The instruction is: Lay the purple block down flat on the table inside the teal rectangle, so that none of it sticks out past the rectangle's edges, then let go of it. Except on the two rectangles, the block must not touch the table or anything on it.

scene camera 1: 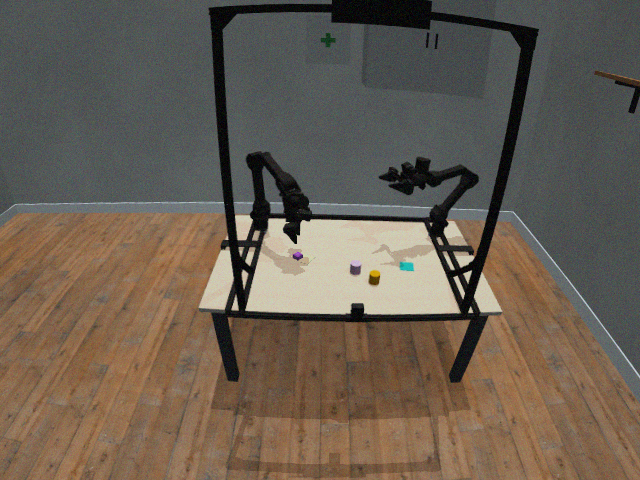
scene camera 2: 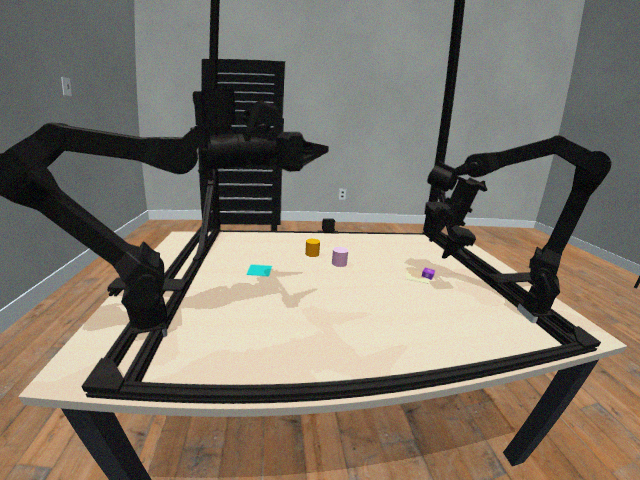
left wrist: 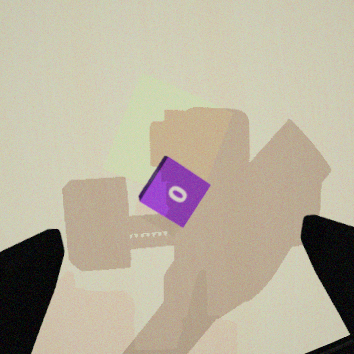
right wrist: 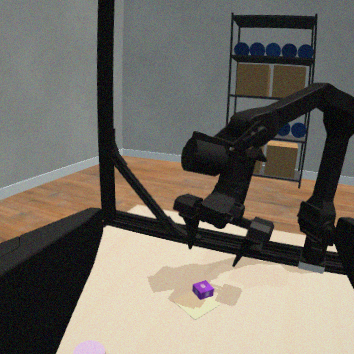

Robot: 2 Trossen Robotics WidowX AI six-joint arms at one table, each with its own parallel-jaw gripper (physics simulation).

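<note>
The purple block sits at one edge of the pale yellow-green rectangle; a white 0 shows on its top. My left gripper is open and empty above the block, pointing down. The teal rectangle lies bare on the other side of the table. My right gripper is open and empty, high above the table, and points sideways toward the left arm's side.
A lilac cylinder and an orange cylinder stand upright between the two rectangles. The orange one is nearer the teal rectangle in scene camera 1. A black frame with tall posts surrounds the work area.
</note>
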